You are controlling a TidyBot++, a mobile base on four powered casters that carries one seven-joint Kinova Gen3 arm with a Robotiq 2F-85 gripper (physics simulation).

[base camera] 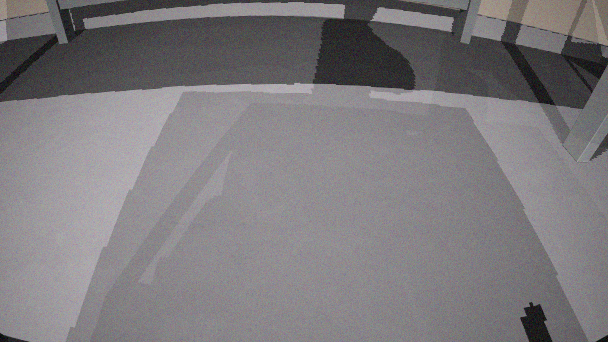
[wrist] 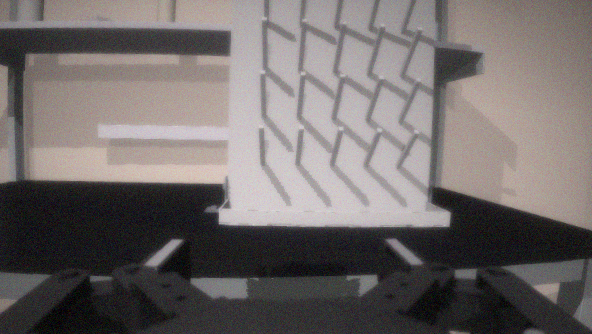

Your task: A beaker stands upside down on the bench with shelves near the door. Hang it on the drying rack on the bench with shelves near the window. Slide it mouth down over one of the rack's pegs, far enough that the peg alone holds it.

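Places are measured from the arm's base along level axes (x ahead, y left, z up), in centimetres.
Pixels of known places: gripper, fingertip midpoint: (wrist: 284, 261).
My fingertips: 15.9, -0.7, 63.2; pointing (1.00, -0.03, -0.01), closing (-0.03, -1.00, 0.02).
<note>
Behind a point stands the place of what it marks, as x, y, z.
The white drying rack (wrist: 245, 110) {77.6, 6.2, 74.1} stands upright on the black bench top (wrist: 125, 215) {71.0, 30.2, 51.7} in the wrist view, right of the middle. Rows of thin grey pegs stick out from its board, and a white tray (wrist: 335, 218) {65.8, -12.3, 53.4} runs along its foot. My gripper (wrist: 284, 261) {15.9, -0.7, 63.2} is open, with its two fingers wide apart low in the wrist view and no thing between them. It is in front of the rack, and the rack's board lies beyond the fingertips. The beaker does not show in either view. The upper end of the rack is cut off by the wrist view's top edge.
A wall shelf (wrist: 115, 40) {102.2, 46.8, 95.5} runs left of the rack, with a white bar (wrist: 165, 132) {117.0, 35.8, 69.0} below it. A shelf end (wrist: 460, 60) {107.9, -59.6, 95.4} juts out right of the rack. In the base camera view, bench legs (base camera: 469, 22) {118.2, -57.3, -31.6} (base camera: 592, 120) {56.4, -59.7, -30.2} stand ahead and at the right edge.
</note>
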